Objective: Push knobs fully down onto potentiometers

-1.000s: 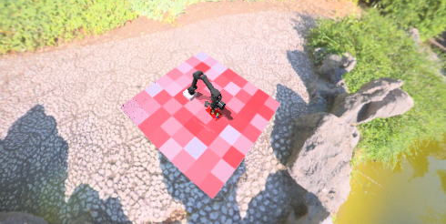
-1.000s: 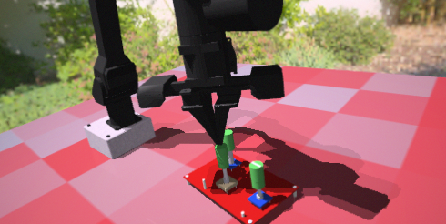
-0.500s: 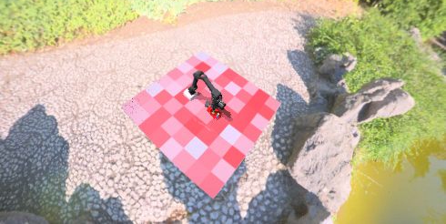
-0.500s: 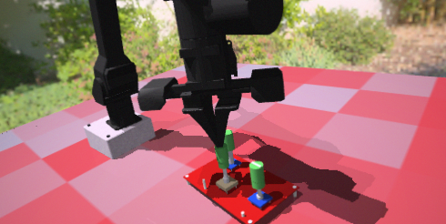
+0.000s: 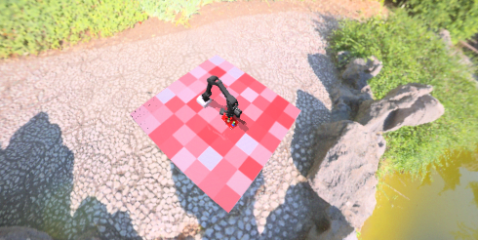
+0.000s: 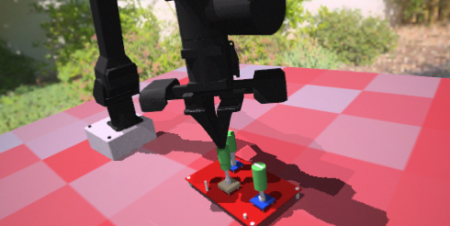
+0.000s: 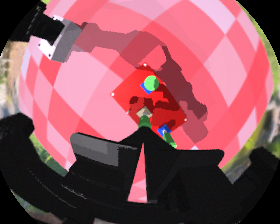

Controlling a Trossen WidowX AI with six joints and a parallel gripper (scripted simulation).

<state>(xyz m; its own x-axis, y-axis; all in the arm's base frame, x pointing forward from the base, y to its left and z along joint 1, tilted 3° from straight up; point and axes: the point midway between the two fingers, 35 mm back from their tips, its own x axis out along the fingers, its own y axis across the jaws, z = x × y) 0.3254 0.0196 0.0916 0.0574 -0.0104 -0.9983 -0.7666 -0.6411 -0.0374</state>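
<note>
Now: gripper tip 4 cm above the tan potentiometer. From my gripper tip the other things lie so: blue potentiometer (6 cm ahead, 4 cm below, 1 cm to the left).
</note>
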